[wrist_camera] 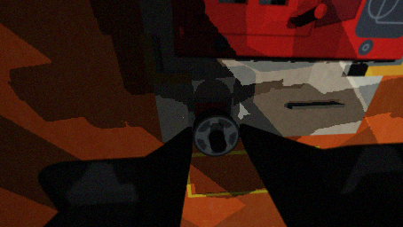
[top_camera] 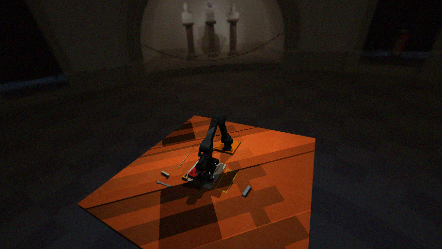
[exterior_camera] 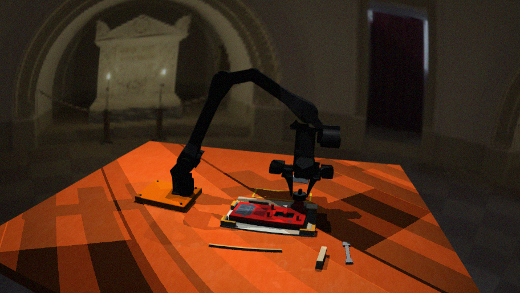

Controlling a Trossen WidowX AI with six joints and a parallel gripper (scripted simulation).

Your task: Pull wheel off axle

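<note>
My gripper tip is now right at the wheel. Round my gripper tip: small wrench (310 mm to the right, 100 mm ahead, 30 mm below); then thin rod (280 mm to the right, 150 mm behind, 30 mm below).
</note>
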